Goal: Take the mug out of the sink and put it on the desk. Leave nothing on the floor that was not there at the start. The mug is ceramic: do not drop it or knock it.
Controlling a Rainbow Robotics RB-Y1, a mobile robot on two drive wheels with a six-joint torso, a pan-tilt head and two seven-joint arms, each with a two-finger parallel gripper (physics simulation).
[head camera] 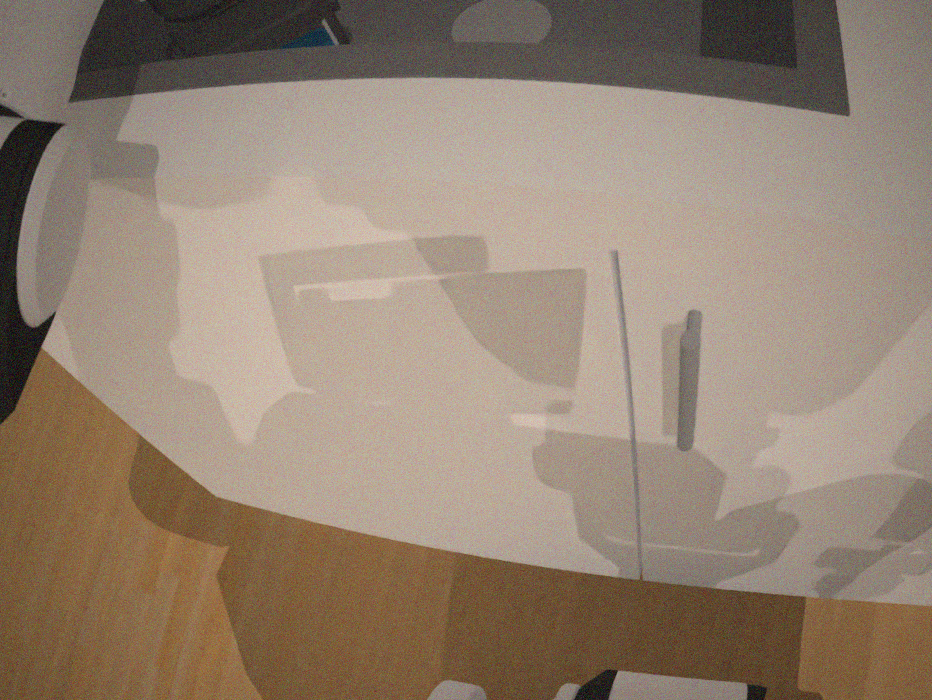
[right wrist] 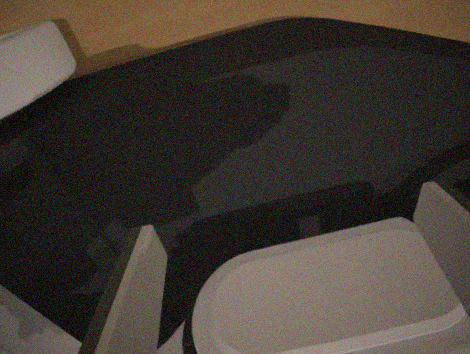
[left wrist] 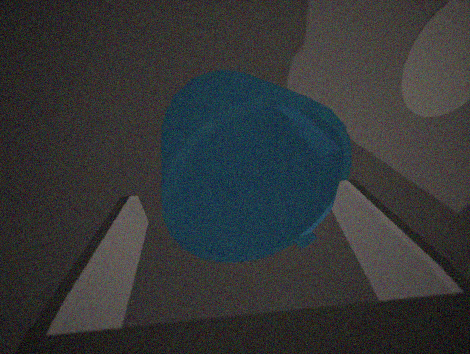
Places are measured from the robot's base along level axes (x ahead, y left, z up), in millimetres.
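Pixels of known places: left gripper, fingertip midpoint: (left wrist: 241, 201); right gripper, fingertip midpoint: (right wrist: 286, 221).
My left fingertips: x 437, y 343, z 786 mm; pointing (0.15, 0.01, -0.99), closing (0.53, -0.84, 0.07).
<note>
Behind a point stands the place of what it marks.
The blue mug (head camera: 307, 39) @(z 784, x 490, y 343 mm) (left wrist: 250, 170) @(z 720, x 432, y 317 mm) is in the grey sink (head camera: 587, 66), mostly hidden by the near rim and my left arm in the head view. In the left wrist view its wide round shape lies ahead of and between the fingertips, with a bit of handle low at its right. My left gripper (left wrist: 241, 201) @(z 786, x 437, y 343 mm) is open; the right-hand fingertip in the picture overlaps the mug's edge, and contact cannot be told. My right gripper (right wrist: 286, 221) @(z 311, x -254, y -214 mm) is open, away from the mug, over my base. The desk cannot be made out in these views.
A pale counter edge (head camera: 482, 128) @(z 911, x 274, y 123 mm) runs in front of the sink, with a cabinet front and a grey bar handle (head camera: 687, 391) @(z 760, x 232, y 28 mm) below. A round drain (head camera: 501, 21) lies right of the mug. Wooden floor (head camera: 339, 617) @(z 1, x 164, y 496 mm) shows below. A white rounded robot part (right wrist: 320, 290) @(z 281, x -272, y -99 mm) lies below my right fingers.
</note>
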